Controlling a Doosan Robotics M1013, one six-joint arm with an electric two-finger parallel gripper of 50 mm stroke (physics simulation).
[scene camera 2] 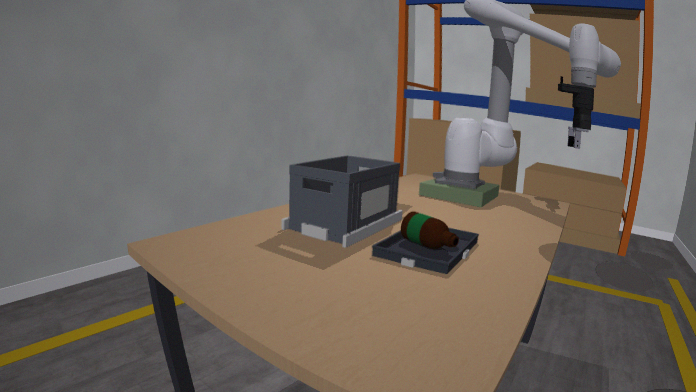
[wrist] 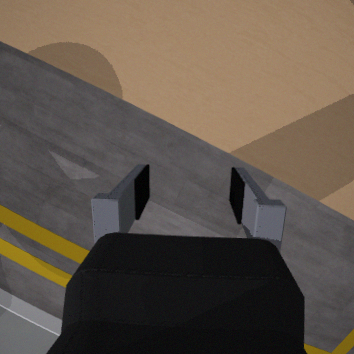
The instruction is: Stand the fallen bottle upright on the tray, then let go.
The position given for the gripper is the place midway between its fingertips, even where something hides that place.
Observation:
In view: the gripper [scene camera 2: 573,147] and a brown bottle [scene camera 2: 430,232].
The gripper shows as well in the wrist view [wrist: 189,182]. The wrist view does not show the brown bottle: it is out of frame.

